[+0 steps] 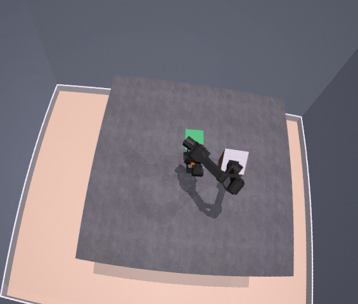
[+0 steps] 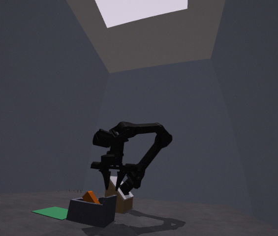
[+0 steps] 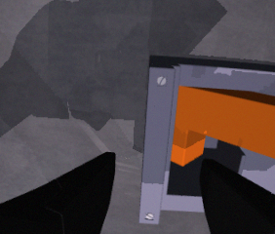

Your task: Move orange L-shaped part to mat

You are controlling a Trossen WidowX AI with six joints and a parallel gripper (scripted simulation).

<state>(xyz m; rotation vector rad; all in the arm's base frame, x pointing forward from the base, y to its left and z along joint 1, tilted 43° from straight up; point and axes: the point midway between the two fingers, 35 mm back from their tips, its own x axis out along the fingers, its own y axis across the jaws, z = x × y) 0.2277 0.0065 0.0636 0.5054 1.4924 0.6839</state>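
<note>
Now: the orange L-shaped part 5 cm to the right of my gripper tip and 7 cm below it. Round my gripper tip: green mat: 2 cm ahead, 22 cm to the right, 12 cm below.
</note>
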